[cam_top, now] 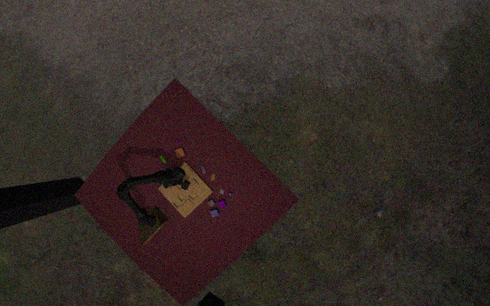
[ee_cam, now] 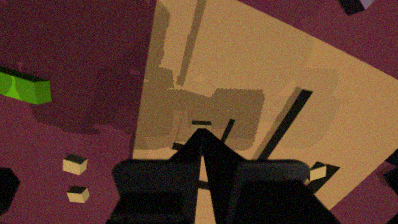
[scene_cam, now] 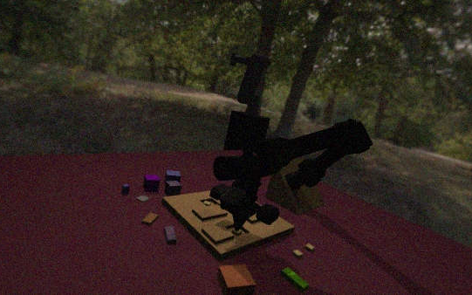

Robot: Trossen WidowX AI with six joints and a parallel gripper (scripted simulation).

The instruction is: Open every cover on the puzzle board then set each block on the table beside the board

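My gripper tip is now 29 cm to the left of the dark block. Also, from my gripper tip: green bar (19 cm to the left, 2 cm ahead, 1 cm below); then orange block (14 cm ahead, 12 cm to the left, 1 cm below); then grey bar (15 cm ahead, 9 cm to the right, 1 cm below).
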